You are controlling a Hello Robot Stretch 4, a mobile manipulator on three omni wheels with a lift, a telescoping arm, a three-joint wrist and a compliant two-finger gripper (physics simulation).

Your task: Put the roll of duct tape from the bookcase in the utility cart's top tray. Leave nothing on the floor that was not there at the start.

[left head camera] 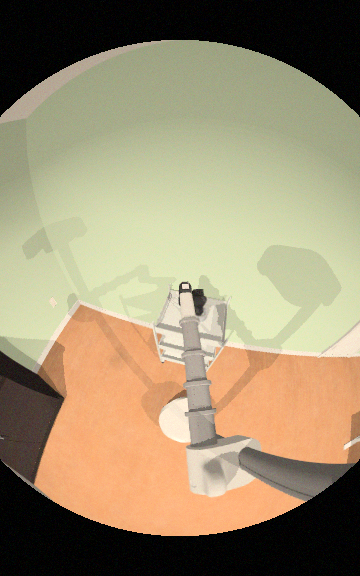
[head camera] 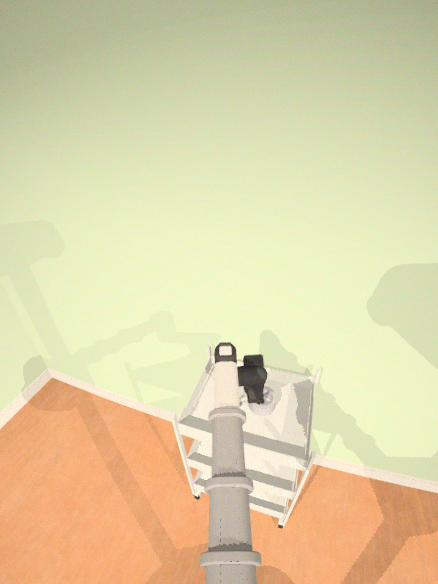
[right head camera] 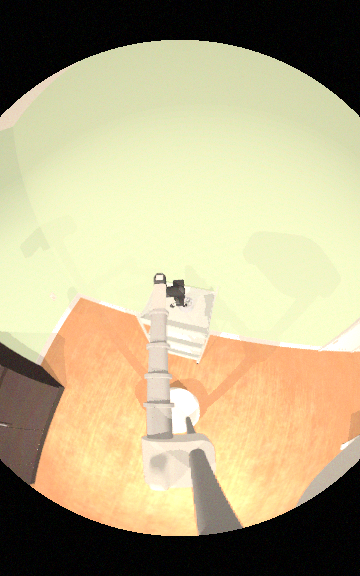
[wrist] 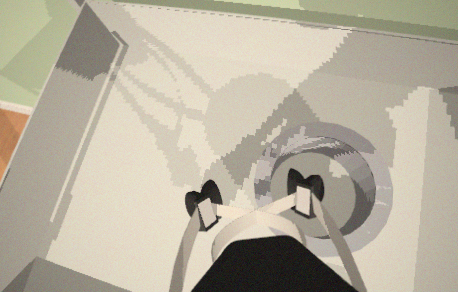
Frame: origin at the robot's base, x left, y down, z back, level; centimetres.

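Seen in the pictures: gripper, fingertip midpoint: [head camera: 247, 402] [wrist: 251, 190]; robot's base, link origin: [left head camera: 183, 418] [right head camera: 175, 409].
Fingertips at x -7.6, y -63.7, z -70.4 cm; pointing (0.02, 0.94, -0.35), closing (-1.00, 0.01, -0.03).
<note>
Offsets run from my fingertips to a thing's top centre. "spot": to the spot under its first point. Level surfaces: height alone.
The roll of duct tape {dx -5.4, dy -4.7, dz +0.8 cm} [head camera: 264, 410] [wrist: 384, 190], a pale grey ring, lies flat on the floor of the utility cart's top tray. The white utility cart {spot: dx -8.1, dy +0.1, dz +17.1 cm} [head camera: 275, 445] [left head camera: 212, 338] [right head camera: 190, 328] stands by the green wall, and its top tray {dy +0.1 cm} [wrist: 100, 200] fills most of the wrist view. My gripper [wrist: 251, 190] [head camera: 253, 399] is open over the tray, low at the roll. In the wrist view one fingertip is over the roll's hole and the other is left of its outer edge, with the near-left part of the ring between them. Finger contact cannot be told. The bookcase cannot be made out.
The tray's side wall [wrist: 50, 125] rises left of the fingers. The extended arm [head camera: 227, 450] [left head camera: 195, 370] [right head camera: 158, 360] crosses above the cart's front. A round white object [left head camera: 172, 420] [right head camera: 185, 407] is low beside the arm. A dark brown cabinet {spot: dx +138.5, dy +21.6, dz +102.1 cm} [left head camera: 25, 425] [right head camera: 25, 415] stands at the left.
</note>
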